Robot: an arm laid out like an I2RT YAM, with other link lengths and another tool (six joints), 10 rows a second.
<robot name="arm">
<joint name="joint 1" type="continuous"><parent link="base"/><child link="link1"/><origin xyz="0 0 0.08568" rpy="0 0 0"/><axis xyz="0 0 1"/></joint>
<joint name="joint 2" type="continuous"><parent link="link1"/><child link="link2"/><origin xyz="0.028 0.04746 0.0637" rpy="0 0 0"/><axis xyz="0 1 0"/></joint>
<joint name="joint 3" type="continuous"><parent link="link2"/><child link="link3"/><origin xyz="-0.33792 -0.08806 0" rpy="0 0 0"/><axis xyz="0 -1 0"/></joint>
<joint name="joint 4" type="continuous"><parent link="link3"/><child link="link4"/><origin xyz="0.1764 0.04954 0.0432" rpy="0 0 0"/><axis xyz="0 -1 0"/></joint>
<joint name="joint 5" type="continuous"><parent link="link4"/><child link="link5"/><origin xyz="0.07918 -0.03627 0.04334" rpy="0 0 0"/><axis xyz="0 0 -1"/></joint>
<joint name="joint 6" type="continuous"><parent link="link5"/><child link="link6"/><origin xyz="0.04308 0 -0.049" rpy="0 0 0"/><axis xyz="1 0 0"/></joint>
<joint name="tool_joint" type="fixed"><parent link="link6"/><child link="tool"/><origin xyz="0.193 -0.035 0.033" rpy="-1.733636 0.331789 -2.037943"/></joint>
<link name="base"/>
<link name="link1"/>
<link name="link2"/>
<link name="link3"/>
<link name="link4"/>
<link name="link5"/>
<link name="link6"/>
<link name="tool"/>
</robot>
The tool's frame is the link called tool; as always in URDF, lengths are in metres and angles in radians. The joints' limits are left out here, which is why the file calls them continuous.
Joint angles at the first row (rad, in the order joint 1, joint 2, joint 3, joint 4, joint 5, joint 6):
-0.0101, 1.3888, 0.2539, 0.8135, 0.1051, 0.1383
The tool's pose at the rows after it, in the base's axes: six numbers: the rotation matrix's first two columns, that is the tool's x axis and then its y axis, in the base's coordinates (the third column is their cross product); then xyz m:
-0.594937 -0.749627 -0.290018 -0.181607 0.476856 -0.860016 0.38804 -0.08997 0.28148
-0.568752 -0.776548 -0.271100 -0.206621 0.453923 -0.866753 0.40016 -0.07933 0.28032
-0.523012 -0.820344 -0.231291 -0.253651 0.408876 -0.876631 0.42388 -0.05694 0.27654
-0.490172 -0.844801 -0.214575 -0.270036 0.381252 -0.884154 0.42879 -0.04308 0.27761
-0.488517 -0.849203 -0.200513 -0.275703 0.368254 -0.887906 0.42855 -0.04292 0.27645
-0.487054 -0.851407 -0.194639 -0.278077 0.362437 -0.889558 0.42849 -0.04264 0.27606
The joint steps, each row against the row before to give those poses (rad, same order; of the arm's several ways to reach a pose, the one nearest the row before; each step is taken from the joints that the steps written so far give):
0.0031, 0.0095, 0.0015, 0.0691, -0.0156, -0.0088
0.0156, 0.0359, 0.0221, 0.0068, -0.0165, -0.0233
0.0446, 0.0667, 0.0576, -0.0114, -0.0095, -0.0381
0.0264, 0.0077, 0.0118, -0.0050, -0.0072, -0.0225
-0.0004, -0.0001, 0.0001, -0.0054, 0.0003, -0.0137
0.0000, 0.0000, -0.0001, -0.0018, -0.0003, -0.0062

